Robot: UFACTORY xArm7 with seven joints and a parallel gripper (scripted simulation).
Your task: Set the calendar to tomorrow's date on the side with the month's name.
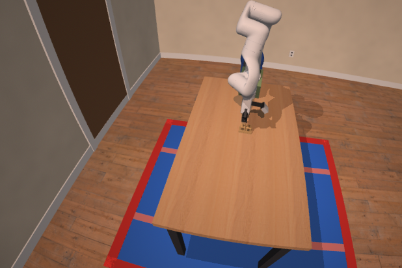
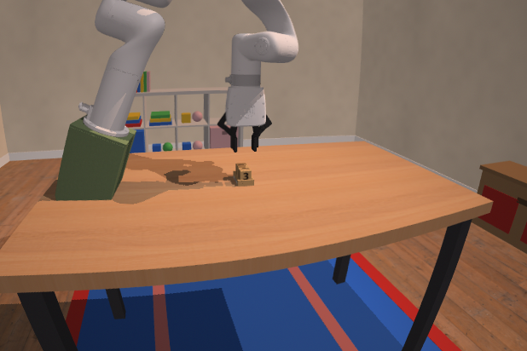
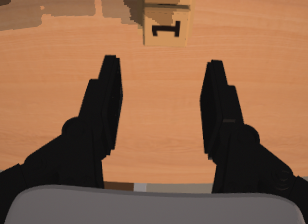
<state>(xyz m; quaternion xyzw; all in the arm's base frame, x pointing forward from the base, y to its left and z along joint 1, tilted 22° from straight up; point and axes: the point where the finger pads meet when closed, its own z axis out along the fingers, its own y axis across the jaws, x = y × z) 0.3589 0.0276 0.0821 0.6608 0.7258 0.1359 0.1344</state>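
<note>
My hand is 90 mm above the wooden digit cube. Also, from my hand: low tray: 20 mm to the left, 100 mm below; wooden cube: 30 mm to the left, 90 mm below.
</note>
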